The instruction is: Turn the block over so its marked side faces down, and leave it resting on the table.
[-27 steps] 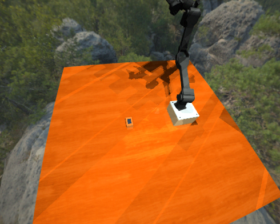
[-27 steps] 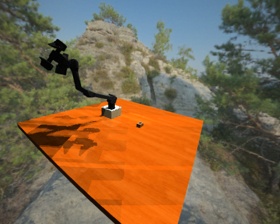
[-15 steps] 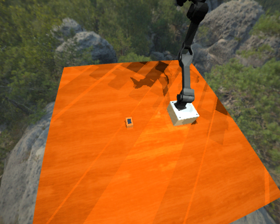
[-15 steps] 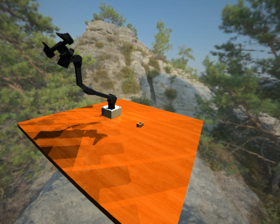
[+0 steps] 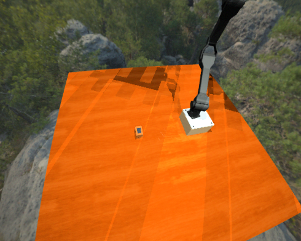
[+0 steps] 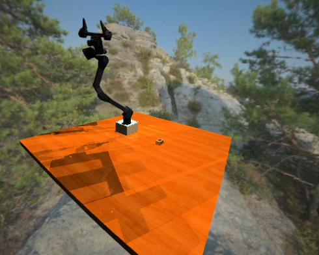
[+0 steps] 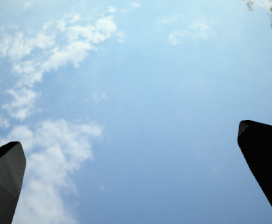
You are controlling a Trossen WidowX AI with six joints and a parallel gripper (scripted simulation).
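My gripper tip is now 760 mm above the block, 380 mm short of it and 270 mm to the right of it.
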